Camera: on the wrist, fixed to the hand. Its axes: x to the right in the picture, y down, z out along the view.
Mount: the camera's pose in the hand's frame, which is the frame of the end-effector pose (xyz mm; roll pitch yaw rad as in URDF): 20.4 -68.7 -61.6 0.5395 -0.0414 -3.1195
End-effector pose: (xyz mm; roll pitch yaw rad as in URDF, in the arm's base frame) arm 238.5 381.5 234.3 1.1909 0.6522 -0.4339
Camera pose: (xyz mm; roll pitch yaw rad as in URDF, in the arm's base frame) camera 218.8 425.6 153.1 -0.6863 -0.6462 2.7661
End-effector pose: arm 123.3 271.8 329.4 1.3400 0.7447 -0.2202
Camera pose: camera 94.1 323.7 256.0 -0.8411 -0.7317 2.9824
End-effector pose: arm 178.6 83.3 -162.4 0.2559 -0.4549 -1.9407
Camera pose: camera 112.3 53.1 -222.6 0.2988 0.4202 1.2358
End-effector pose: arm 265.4 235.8 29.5 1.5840 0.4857 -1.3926
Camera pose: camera 324.5 260.3 -40.1 -1.0650 -0.4626 1.7949
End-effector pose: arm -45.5 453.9 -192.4 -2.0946 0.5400 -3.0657
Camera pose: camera -110.7 468.0 -125.4 2.6626 -0.5378 0.0213
